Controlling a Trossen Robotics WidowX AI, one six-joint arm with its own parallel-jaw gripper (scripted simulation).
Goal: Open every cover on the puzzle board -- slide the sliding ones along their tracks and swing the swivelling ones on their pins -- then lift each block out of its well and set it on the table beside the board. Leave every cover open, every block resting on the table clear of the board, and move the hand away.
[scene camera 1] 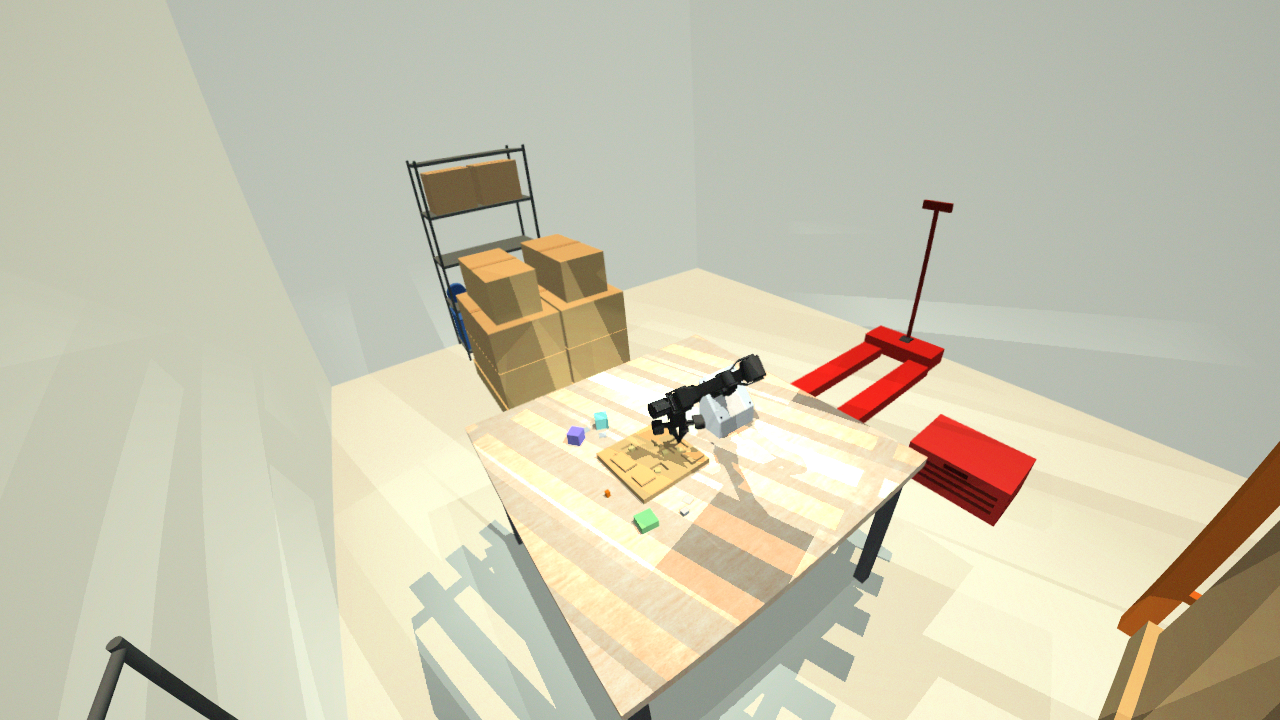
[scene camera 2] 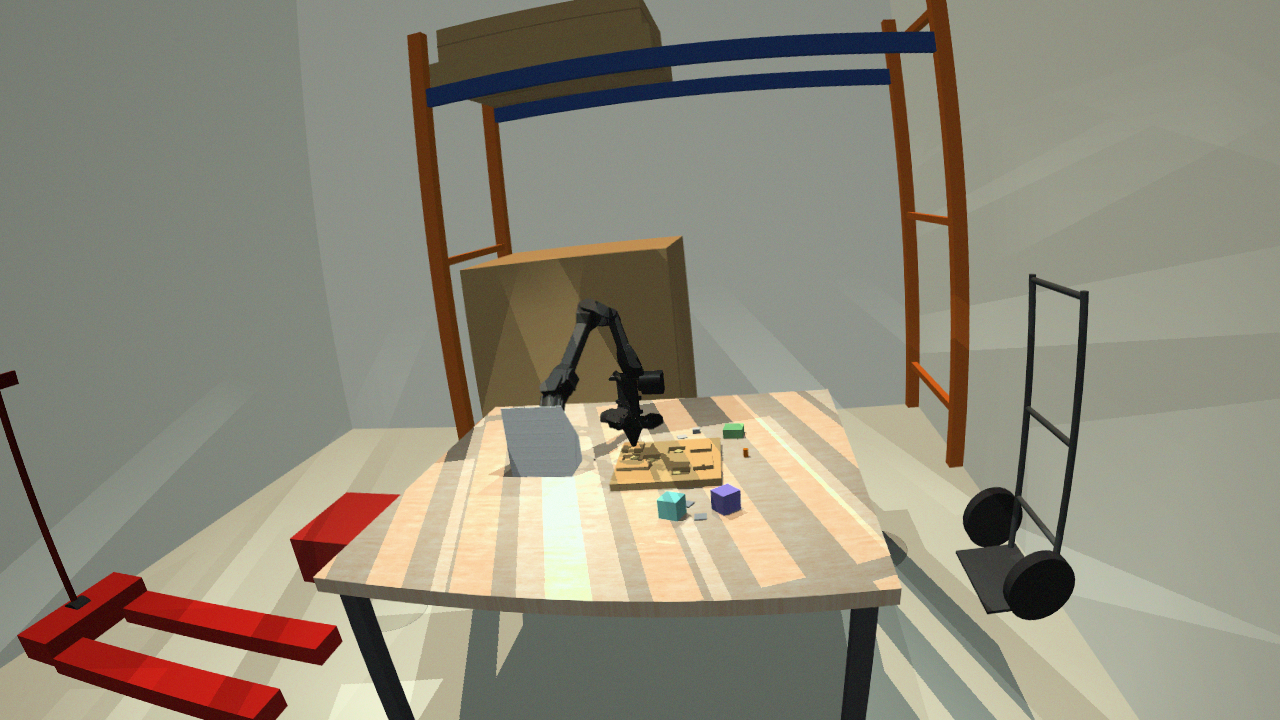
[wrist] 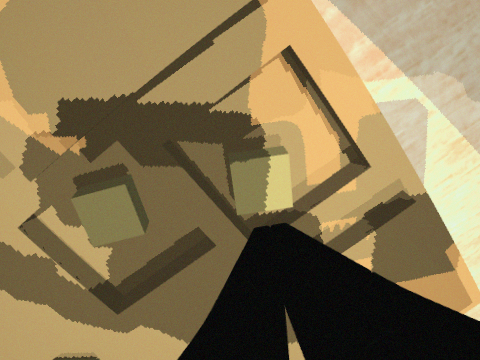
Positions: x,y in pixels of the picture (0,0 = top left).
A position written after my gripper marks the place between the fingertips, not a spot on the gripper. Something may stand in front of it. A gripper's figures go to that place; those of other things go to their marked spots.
Labels:
My gripper [scene camera 2: 634,446]: 1.89 m from the lens. A purple block [scene camera 2: 725,499]: 1.55 m from the lens. A teal block [scene camera 2: 672,506]: 1.55 m from the lens. A tan puzzle board [scene camera 2: 659,476]: 1.75 m from the lens. The marked spots on the teal block and the tan puzzle board are 0.22 m apart.

